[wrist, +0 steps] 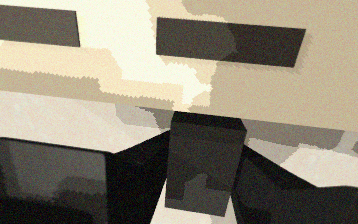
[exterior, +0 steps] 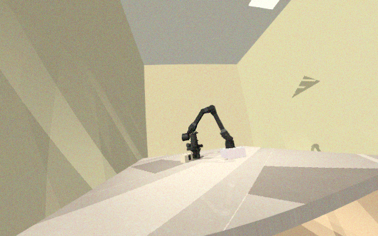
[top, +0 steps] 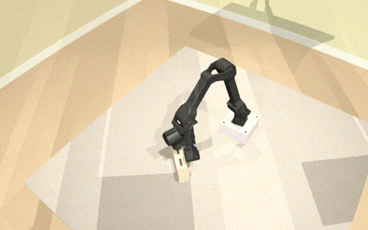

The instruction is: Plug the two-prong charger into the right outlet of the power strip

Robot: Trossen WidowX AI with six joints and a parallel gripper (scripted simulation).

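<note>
Now: the charger 10 mm to the right of my gripper tip, 10 mm ahead of it and 10 mm above it.
</note>
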